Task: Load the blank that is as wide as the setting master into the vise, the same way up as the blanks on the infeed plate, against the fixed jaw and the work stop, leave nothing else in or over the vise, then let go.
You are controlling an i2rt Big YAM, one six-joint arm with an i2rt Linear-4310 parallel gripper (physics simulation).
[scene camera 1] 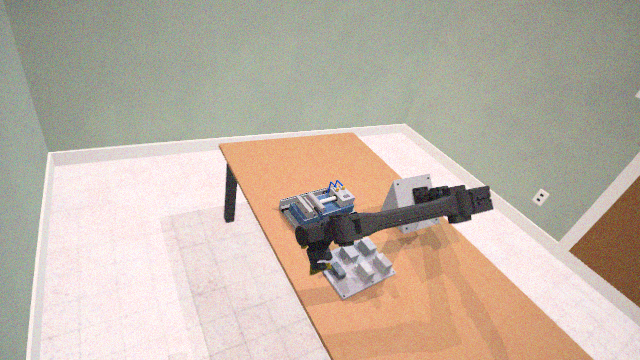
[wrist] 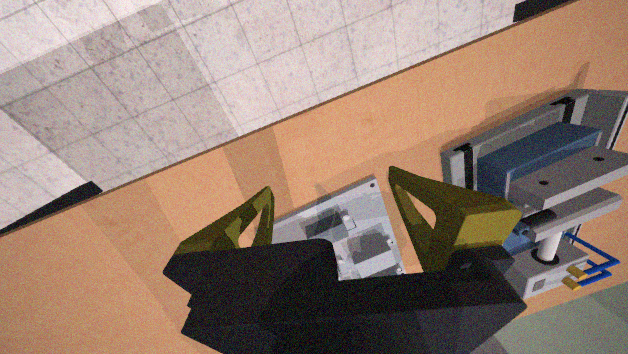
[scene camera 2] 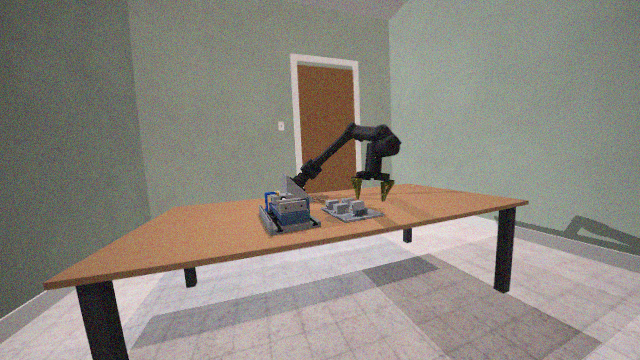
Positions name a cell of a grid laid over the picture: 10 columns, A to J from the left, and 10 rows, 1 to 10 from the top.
Scene:
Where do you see a blue block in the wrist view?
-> I4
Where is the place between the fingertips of my gripper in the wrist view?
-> At F6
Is my gripper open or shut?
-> Open.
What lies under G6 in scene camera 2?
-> My gripper.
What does my gripper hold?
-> Nothing.

